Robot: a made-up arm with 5 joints.
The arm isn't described. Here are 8 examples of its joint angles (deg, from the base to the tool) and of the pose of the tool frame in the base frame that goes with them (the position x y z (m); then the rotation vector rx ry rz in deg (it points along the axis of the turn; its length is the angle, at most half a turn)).
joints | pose
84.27 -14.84 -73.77 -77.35 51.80 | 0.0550 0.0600 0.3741 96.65 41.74 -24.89
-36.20 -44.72 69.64 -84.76 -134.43 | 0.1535 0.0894 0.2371 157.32 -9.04 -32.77
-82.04 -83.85 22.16 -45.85 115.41 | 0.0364 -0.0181 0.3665 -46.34 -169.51 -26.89
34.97 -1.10 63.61 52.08 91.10 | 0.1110 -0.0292 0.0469 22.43 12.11 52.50
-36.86 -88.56 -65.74 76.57 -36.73 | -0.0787 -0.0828 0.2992 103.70 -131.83 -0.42
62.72 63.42 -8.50 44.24 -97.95 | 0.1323 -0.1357 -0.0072 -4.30 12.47 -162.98
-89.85 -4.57 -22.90 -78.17 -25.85 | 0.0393 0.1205 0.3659 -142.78 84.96 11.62
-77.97 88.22 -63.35 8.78 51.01 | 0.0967 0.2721 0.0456 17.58 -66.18 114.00
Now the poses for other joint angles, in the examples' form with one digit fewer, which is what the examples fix.
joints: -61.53 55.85 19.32 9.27 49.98
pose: 0.105 0.125 -0.019 0.8 -6.4 108.6
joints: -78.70 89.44 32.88 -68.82 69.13
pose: 0.054 0.078 -0.036 5.2 -47.7 138.8
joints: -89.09 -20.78 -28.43 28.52 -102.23
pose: 0.042 0.162 0.355 110.1 13.6 -10.6
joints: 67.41 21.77 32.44 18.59 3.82
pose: 0.124 -0.148 0.041 -10.2 -15.0 -65.9
